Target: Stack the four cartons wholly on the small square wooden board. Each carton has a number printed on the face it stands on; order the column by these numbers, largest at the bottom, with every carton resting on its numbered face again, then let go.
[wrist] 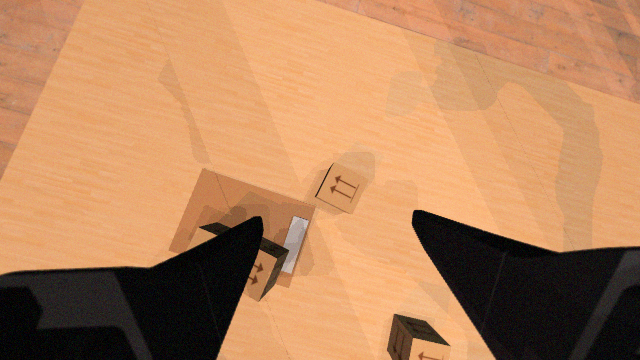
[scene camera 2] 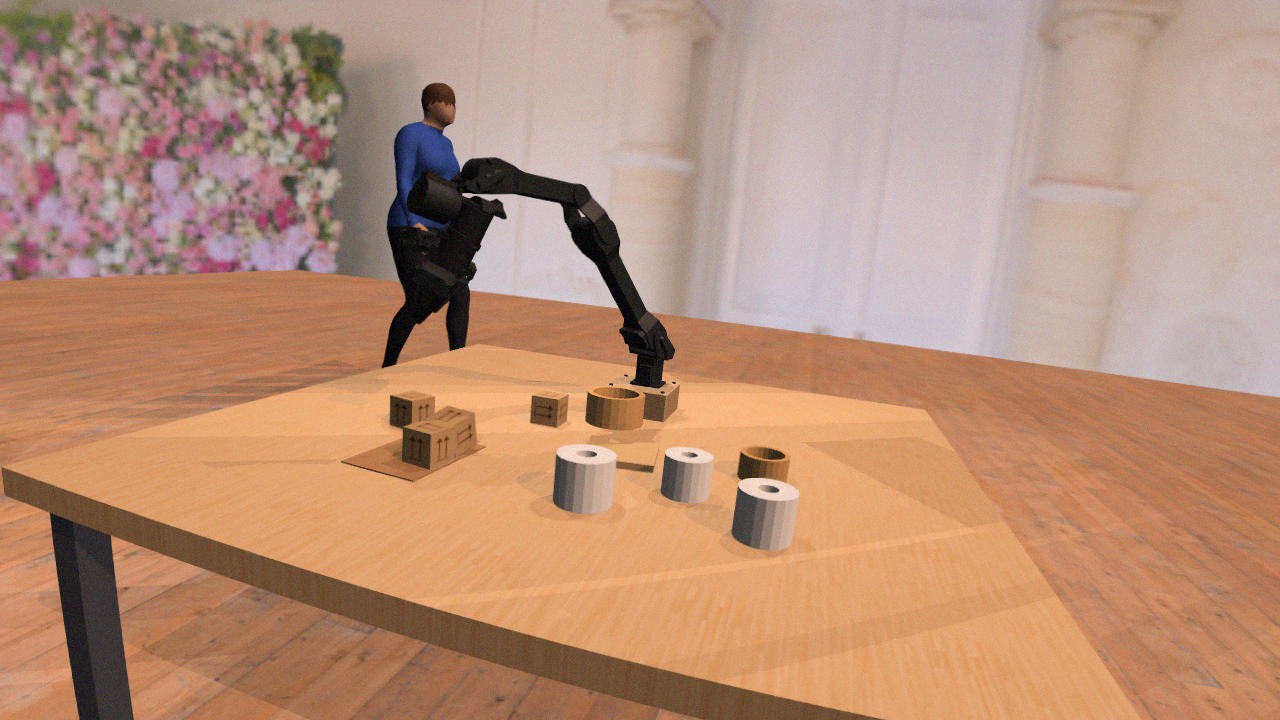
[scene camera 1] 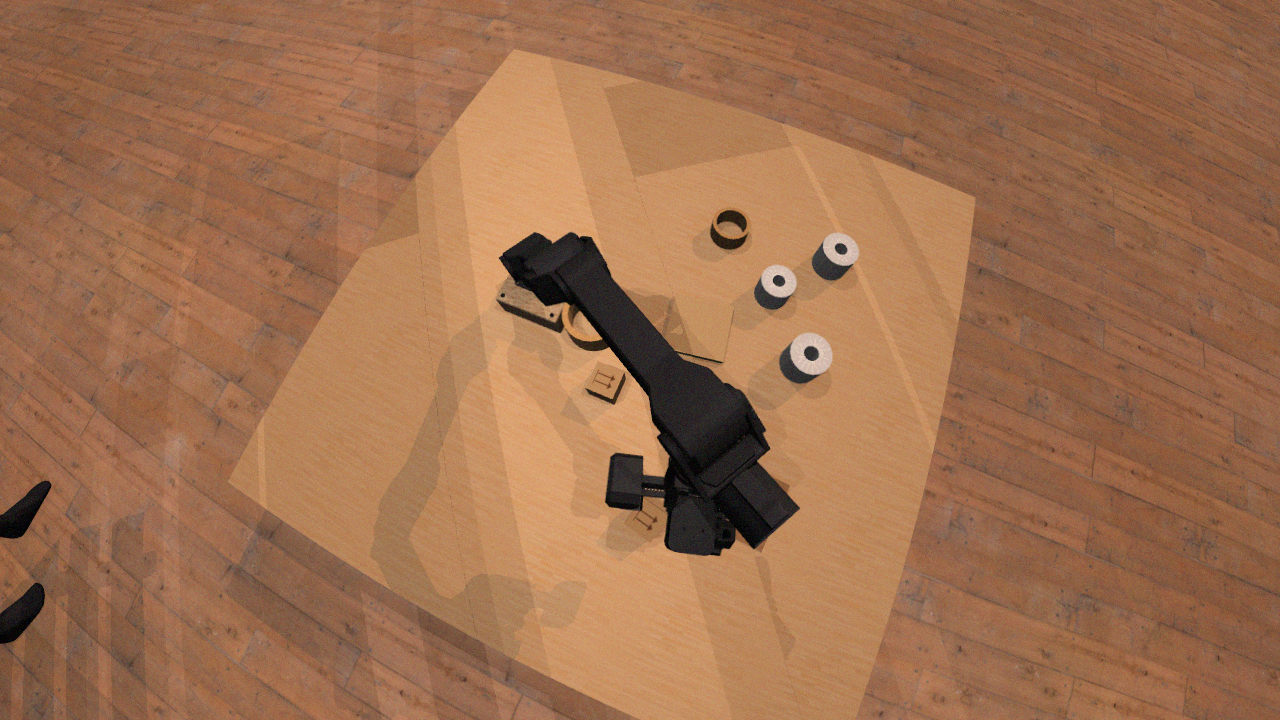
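Seen in the pictures: gripper, fingertip midpoint: (wrist: 337,220) (scene camera 2: 425,317); arm's base, link origin: (scene camera 2: 648,383).
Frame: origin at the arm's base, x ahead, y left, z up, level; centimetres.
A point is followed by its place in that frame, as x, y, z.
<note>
My gripper (scene camera 1: 656,503) @[40.2, -28.9, 14.1] (scene camera 2: 420,318) @[40.2, -28.9, 14.1] (wrist: 337,220) @[40.2, -28.9, 14.1] is open and empty above the table, over one carton (scene camera 1: 644,517) @[37.3, -32.3, -0.3] (scene camera 2: 411,409) @[40.9, -30.5, -1.8] (wrist: 344,189) @[37.5, -32.3, -0.3], which stands beside a thin brown sheet (scene camera 2: 375,460) @[56.1, -26.1, -5.5] (wrist: 192,212) @[58.2, -23.2, -5.5]. Two cartons stand close together on that sheet: a front one (scene camera 2: 427,445) @[55.0, -18.0, -1.9] and one behind it (scene camera 2: 460,428) @[47.7, -17.0, -1.0]; a finger partly covers them in the wrist view. The fourth carton (scene camera 1: 605,380) @[21.4, -13.4, -0.3] (scene camera 2: 548,409) @[23.9, -12.5, -2.5] (wrist: 430,350) @[21.3, -15.1, -0.3] stands nearer the arm's base. A pale square wooden board (scene camera 1: 705,331) @[34.4, 4.1, -4.5] (scene camera 2: 637,454) @[33.9, 7.8, -4.5] lies near the table's middle, bearing no carton. The numbered bottom faces are hidden.
A large tan ring (scene camera 1: 570,327) @[11.2, -7.0, 0.2] (scene camera 2: 614,412) @[19.0, -1.2, -2.3] stands by the arm's base (scene camera 1: 528,307) @[1.8, -6.4, 0.0] (scene camera 2: 660,404) @[7.8, 4.9, -2.1]. A smaller ring (scene camera 1: 729,242) @[32.0, 24.1, -2.9] (scene camera 2: 760,465) @[34.9, 27.6, -2.4] and three white-topped rolls (scene camera 1: 771,298) @[43.8, 14.4, -1.0] (scene camera 2: 584,488) @[57.7, 7.2, -2.2] stand past the board. The brown sheet bears a white label (wrist: 295,245) @[41.8, -22.6, -4.5]. A person (scene camera 2: 420,170) stands beyond the table.
</note>
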